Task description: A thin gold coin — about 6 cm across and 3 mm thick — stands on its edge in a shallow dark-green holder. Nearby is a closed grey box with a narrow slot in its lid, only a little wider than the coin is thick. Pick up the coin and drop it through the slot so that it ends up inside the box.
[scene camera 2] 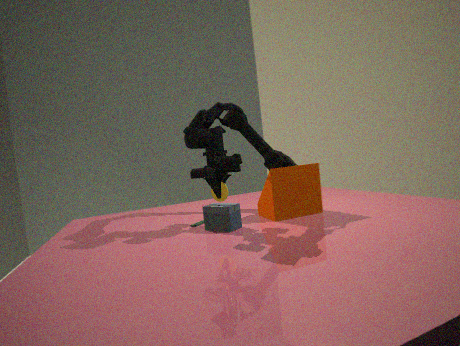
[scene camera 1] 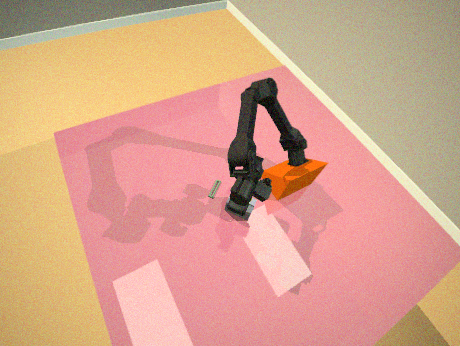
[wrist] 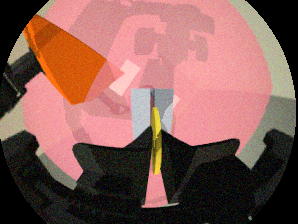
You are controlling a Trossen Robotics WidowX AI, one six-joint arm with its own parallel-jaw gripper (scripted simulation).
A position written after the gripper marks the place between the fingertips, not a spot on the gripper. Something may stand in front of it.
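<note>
The gripper [scene camera 2: 220, 198], which can also be seen in the wrist view [wrist: 152, 129], is holding a gold coin.
</note>
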